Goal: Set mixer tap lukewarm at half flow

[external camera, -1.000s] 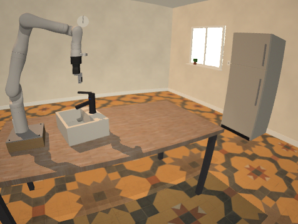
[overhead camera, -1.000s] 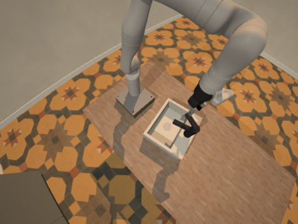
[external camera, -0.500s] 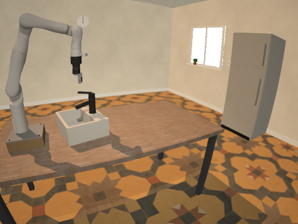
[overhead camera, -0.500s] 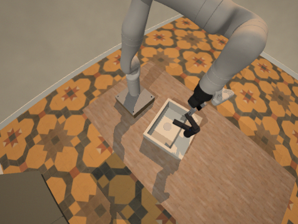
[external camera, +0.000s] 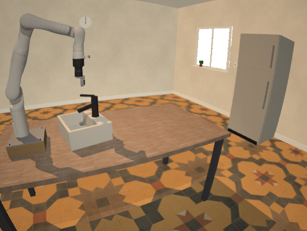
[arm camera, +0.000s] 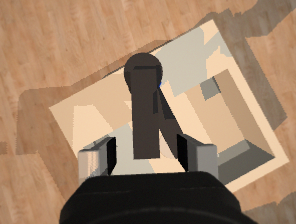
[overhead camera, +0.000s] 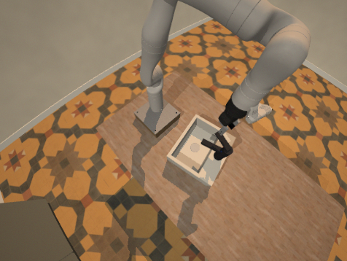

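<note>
Right now my hand is 90 mm above the black lever, 30 mm short of it and 10 mm to the left of it. The rest, counted from my hand: sink basin (320 mm below, 40 mm to the right, 40 mm behind); black mixer tap (130 mm below, 50 mm ahead, 20 mm to the right).
</note>
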